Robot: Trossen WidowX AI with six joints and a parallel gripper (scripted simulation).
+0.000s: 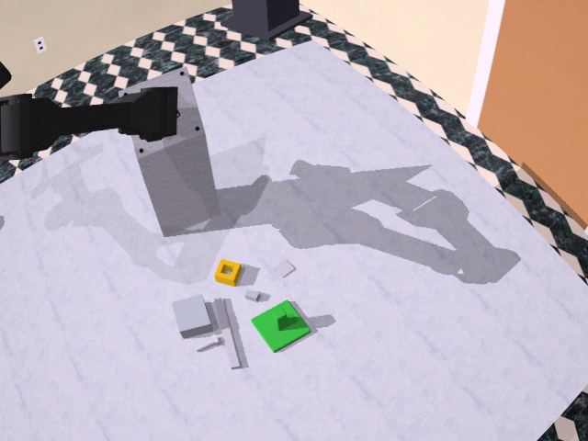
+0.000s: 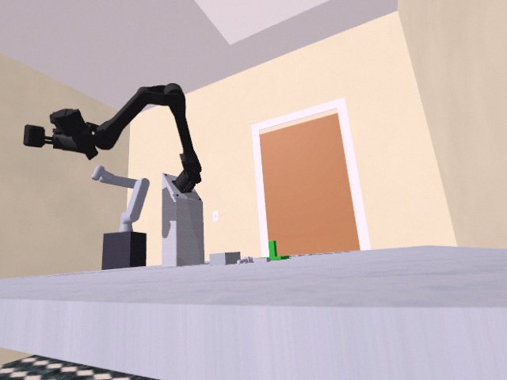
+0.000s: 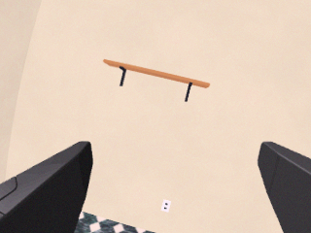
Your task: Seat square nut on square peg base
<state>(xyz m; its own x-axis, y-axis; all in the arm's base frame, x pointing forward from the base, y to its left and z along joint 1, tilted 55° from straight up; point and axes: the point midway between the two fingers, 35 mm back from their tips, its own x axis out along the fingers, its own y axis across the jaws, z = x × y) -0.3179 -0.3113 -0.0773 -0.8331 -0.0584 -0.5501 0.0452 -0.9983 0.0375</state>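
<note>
My gripper is now 59 cm short of the small cube, 21 cm to the right of it and 43 cm above it. From my hand the other things lie so: grey block: 54 cm ahead, 9 cm to the left, 42 cm below; then long grey bar: 61 cm ahead, 12 cm to the left, 43 cm below; then small grey piece: 60 cm ahead, 8 cm to the left, 43 cm below.
</note>
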